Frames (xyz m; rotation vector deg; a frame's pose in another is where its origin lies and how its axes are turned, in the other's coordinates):
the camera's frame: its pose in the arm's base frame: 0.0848 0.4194 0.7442 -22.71 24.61 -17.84
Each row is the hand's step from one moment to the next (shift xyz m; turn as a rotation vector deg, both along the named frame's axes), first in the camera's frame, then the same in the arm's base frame.
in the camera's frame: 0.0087 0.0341 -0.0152 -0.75 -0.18 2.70
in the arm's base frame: 0.0076 0.0221 -0.0304 0.55 0.94 2.59
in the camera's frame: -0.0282 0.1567 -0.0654 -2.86 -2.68 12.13
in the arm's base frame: -0.0219 0.1281 -0.1128 2.53 2.39 12.26
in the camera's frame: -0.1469 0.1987 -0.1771 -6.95 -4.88 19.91
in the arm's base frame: -0.1670 0.1751 -0.1840 2.11 4.34 21.10
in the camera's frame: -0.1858 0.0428 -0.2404 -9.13 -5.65 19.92
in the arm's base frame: -0.2619 0.0335 -0.1563 0.07 4.48 22.18
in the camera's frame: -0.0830 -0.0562 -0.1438 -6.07 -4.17 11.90
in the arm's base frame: -0.1493 -0.0622 -0.0677 -0.66 2.21 13.80
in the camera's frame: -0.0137 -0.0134 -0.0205 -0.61 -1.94 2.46
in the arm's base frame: -0.0240 -0.0129 -0.0067 0.20 -0.73 3.10
